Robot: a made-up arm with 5 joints. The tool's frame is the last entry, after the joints. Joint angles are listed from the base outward. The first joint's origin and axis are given. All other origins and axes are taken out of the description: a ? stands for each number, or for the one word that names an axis. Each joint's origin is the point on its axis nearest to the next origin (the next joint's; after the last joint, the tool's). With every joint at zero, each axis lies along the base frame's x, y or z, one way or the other. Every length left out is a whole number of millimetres.
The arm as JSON. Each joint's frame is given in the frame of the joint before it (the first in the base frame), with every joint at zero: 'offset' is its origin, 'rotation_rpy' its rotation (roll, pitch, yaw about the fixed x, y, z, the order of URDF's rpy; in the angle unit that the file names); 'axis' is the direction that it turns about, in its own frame. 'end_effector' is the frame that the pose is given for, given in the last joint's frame.
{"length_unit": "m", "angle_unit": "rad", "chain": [
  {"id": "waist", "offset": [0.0, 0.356, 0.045], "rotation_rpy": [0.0, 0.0, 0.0], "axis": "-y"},
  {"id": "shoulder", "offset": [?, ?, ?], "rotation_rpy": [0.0, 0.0, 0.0], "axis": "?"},
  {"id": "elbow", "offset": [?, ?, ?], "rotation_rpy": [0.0, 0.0, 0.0], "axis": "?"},
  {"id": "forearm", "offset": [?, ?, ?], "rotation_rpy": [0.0, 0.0, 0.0], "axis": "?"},
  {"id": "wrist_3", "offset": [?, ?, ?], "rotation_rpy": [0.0, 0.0, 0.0], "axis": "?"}
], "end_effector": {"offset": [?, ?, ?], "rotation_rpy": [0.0, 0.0, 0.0]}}
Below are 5 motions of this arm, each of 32 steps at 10 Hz.
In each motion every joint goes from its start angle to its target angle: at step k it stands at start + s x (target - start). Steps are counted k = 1, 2, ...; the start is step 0. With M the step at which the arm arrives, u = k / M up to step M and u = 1 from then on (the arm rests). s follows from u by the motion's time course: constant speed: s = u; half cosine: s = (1 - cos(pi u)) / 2; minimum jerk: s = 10 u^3 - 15 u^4 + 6 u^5.
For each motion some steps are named. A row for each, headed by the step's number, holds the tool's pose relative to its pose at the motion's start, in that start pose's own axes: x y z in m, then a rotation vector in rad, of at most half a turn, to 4 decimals.
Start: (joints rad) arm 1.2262 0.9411 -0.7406 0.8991 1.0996
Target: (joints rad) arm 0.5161 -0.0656 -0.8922 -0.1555 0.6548
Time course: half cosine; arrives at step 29
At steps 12, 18, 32:
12: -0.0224 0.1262 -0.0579 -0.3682 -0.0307 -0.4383
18: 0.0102 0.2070 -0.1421 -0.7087 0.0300 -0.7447
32: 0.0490 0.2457 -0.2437 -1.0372 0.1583 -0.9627

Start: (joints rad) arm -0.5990 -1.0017 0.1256 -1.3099 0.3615
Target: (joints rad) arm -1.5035 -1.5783 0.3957 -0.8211 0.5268
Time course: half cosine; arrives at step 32
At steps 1, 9, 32:
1: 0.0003 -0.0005 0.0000 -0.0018 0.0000 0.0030
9: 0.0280 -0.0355 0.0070 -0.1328 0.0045 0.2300
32: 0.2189 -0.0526 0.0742 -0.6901 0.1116 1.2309

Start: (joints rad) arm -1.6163 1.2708 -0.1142 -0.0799 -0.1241
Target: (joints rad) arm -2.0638 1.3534 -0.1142 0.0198 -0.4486
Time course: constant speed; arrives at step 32
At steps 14, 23, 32:
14: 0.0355 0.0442 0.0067 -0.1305 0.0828 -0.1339
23: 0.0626 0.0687 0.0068 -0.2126 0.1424 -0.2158
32: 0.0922 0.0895 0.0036 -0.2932 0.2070 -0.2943

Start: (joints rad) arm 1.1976 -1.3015 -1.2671 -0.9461 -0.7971
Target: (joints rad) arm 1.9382 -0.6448 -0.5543 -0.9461 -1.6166
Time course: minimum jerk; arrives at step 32
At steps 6, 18, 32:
6: 0.0091 0.0181 0.0022 -0.0732 0.0273 -0.0313
18: 0.1522 0.1580 -0.0284 -0.7601 0.4871 -0.2781
32: 0.2290 0.1793 -0.0652 -1.0239 0.8722 -0.2713

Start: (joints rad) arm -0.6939 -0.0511 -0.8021 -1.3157 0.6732
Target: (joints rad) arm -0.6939 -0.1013 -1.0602 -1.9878 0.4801
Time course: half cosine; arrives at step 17
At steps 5, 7, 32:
5: -0.0326 0.0234 -0.0257 0.0108 -0.0896 -0.0902
7: -0.0554 0.0459 -0.0470 0.0217 -0.1567 -0.1703
32: -0.1056 0.1556 -0.1172 0.0772 -0.3491 -0.5199

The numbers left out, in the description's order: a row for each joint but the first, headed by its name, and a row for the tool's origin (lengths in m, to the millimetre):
shoulder: xyz -0.037 0.0 0.057, axis +x
elbow: xyz 0.0 0.123 0.093, axis +y
forearm: xyz 0.107 0.0 -0.157, axis +z
wrist_3: xyz -0.212 -0.117 0.0, axis +x
tool: xyz 0.0 -0.008 0.223

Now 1 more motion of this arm.
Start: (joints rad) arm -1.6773 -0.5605 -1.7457 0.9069 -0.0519
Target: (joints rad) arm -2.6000 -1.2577 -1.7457 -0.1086 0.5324
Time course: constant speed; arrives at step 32
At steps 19, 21, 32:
19: -0.0302 0.0652 -0.1250 0.9376 0.0412 -0.2670
21: -0.0365 0.0773 -0.1337 1.0359 0.0489 -0.2984
32: -0.0788 0.1542 -0.1563 1.5703 0.1049 -0.4867

